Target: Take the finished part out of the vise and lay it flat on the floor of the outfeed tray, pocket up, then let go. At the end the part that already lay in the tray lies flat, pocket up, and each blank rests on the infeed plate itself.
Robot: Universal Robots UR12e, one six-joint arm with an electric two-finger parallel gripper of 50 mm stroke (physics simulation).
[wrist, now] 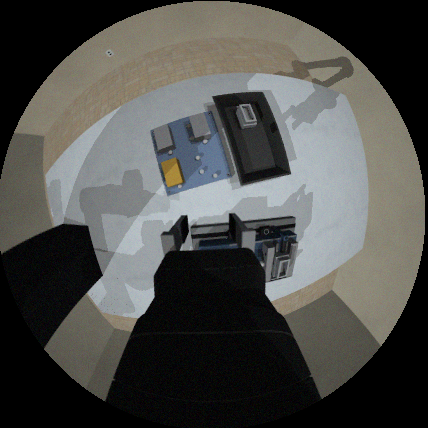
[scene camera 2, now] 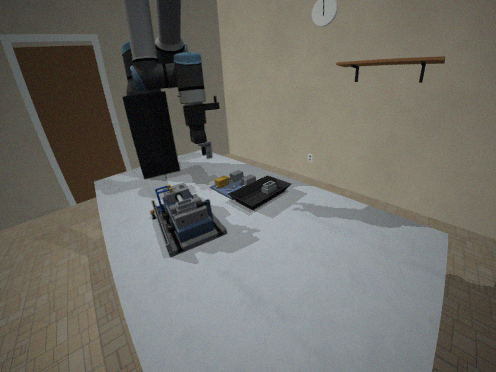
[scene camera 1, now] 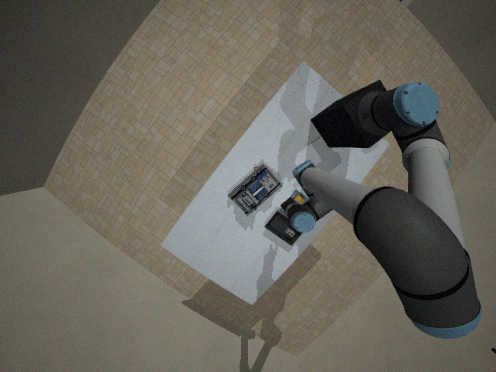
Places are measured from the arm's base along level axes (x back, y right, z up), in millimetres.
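Pixels of known places: gripper, fingertip midpoint: [wrist: 208,222] [scene camera 2: 207,156]; arm's base, link origin: [scene camera 2: 144,94] [scene camera 1: 375,113].
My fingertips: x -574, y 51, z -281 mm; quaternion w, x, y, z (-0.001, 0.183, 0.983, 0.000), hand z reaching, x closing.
Observation:
Ahead of a thing's pixels: the offset from my fingertips to its top centre. "spot": to the spot under its first point.
The finished part {dx -105, dy +197, dz -74 mm} [wrist: 283,268] sits between the jaws of the vise {dx -43, dy +177, dz -90 mm} [wrist: 294,220] [scene camera 2: 195,228], its pocket showing. My gripper [wrist: 208,222] [scene camera 2: 206,151] is open and empty, high above the table; the wrist hides its fingers in scene camera 1. The black outfeed tray [wrist: 255,157] [scene camera 2: 254,199] [scene camera 1: 276,225] holds another grey part {dx -177, dy -170, dz -142 mm} [wrist: 246,116] [scene camera 2: 269,187] [scene camera 1: 290,232], pocket up and seemingly flat. On the blue infeed plate {dx -8, dy -141, dz -181 mm} [wrist: 186,155] stand two grey blanks {dx +33, dy -193, dz -145 mm} [wrist: 163,138] {dx -56, dy -180, dz -145 mm} [wrist: 199,126] and a yellow block {dx +46, dy -102, dz -145 mm} [wrist: 172,172] [scene camera 2: 221,181] [scene camera 1: 299,198]. I cannot tell whether the blank nearer the tray sits level.
Small pale pins {dx -21, dy -112, dz -173 mm} [wrist: 198,157] stand up from the infeed plate, which lies right beside the tray. The vise stands across a gap from both, with blue hoses {spot: dx +45, dy +199, dz -80 mm} [scene camera 2: 161,190] at its end towards the robot's black pedestal [scene camera 2: 152,135].

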